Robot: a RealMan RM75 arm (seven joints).
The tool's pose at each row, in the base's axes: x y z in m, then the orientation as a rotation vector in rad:
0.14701, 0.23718, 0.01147, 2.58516, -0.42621, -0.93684
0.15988, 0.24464, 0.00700, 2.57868, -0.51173, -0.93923
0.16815, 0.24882, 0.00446, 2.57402, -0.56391, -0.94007
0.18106, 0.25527, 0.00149, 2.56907, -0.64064, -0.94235
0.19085, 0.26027, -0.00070, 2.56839, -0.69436, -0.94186
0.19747, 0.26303, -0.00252, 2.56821, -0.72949, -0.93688
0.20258, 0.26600, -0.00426, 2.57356, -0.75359, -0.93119
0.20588, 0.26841, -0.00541, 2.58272, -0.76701, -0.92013
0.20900, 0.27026, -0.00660, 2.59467, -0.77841, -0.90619
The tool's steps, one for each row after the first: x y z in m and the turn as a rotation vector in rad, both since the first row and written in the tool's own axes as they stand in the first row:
0.00899, -0.01057, -0.00697, 0.02638, -0.01506, 0.05284
0.01482, -0.01668, -0.01156, 0.04276, -0.02405, 0.08499
0.02341, -0.02572, -0.01940, 0.07002, -0.03793, 0.13050
0.02985, -0.03265, -0.02542, 0.09208, -0.04601, 0.16113
0.03463, -0.03693, -0.02911, 0.10638, -0.04815, 0.18190
0.03818, -0.04112, -0.03191, 0.12066, -0.04744, 0.19424
0.04029, -0.04427, -0.03380, 0.13269, -0.04099, 0.20030
0.04251, -0.04692, -0.03543, 0.14582, -0.03200, 0.20467

